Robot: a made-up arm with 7 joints. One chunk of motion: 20 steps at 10 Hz.
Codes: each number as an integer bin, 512 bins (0 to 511) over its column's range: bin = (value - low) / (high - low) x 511, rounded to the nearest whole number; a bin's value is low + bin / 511 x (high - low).
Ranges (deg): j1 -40..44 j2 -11..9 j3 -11..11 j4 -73..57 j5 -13..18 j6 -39..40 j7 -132..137
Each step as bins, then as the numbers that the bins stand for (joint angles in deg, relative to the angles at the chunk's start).
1 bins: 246 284 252 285 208 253 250
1 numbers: 0.44 0.12 -0.15 -0.50 -0.38 0.11 -0.40
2 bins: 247 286 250 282 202 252 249
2 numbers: 0.60 0.19 -0.24 -1.26 -0.75 -0.04 -0.92
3 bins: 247 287 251 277 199 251 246
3 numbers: 0.60 0.23 -0.19 -2.53 -0.93 -0.20 -2.50
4 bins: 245 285 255 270 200 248 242
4 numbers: 0.27 0.15 -0.02 -4.31 -0.87 -0.66 -4.61
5 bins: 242 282 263 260 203 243 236
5 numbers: -0.22 0.04 0.32 -6.86 -0.68 -1.43 -7.77
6 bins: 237 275 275 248 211 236 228
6 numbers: -1.04 -0.24 0.84 -9.91 -0.20 -2.51 -11.98
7 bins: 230 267 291 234 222 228 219
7 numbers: -2.19 -0.55 1.53 -13.47 0.47 -3.75 -16.71
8 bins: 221 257 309 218 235 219 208
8 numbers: -3.67 -0.94 2.30 -17.54 1.26 -5.14 -22.50
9 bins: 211 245 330 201 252 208 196
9 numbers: -5.32 -1.41 3.21 -21.86 2.29 -6.84 -28.82
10 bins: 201 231 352 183 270 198 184
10 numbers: -6.96 -1.96 4.15 -26.44 3.38 -8.39 -35.14
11 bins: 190 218 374 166 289 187 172
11 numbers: -8.77 -2.47 5.10 -30.77 4.53 -10.09 -41.46
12 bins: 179 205 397 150 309 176 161
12 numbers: -10.58 -2.98 6.09 -34.84 5.75 -11.79 -47.25
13 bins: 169 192 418 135 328 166 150
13 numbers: -12.22 -3.49 7.00 -38.66 6.90 -13.34 -53.04
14 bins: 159 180 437 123 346 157 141
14 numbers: -13.86 -3.95 7.81 -41.71 7.99 -14.73 -57.77
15 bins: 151 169 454 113 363 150 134
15 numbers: -15.18 -4.39 8.55 -44.25 9.02 -15.81 -61.46
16 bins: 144 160 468 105 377 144 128
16 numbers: -16.33 -4.74 9.15 -46.29 9.87 -16.74 -64.62
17 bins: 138 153 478 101 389 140 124
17 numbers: -17.32 -5.01 9.58 -47.31 10.60 -17.36 -66.72
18 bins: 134 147 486 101 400 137 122
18 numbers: -17.97 -5.25 9.92 -47.31 11.27 -17.82 -67.78
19 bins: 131 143 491 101 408 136 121
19 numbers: -18.47 -5.40 10.14 -47.31 11.75 -17.97 -68.30
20 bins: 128 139 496 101 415 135 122
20 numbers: -18.96 -5.56 10.35 -47.31 12.18 -18.13 -67.78
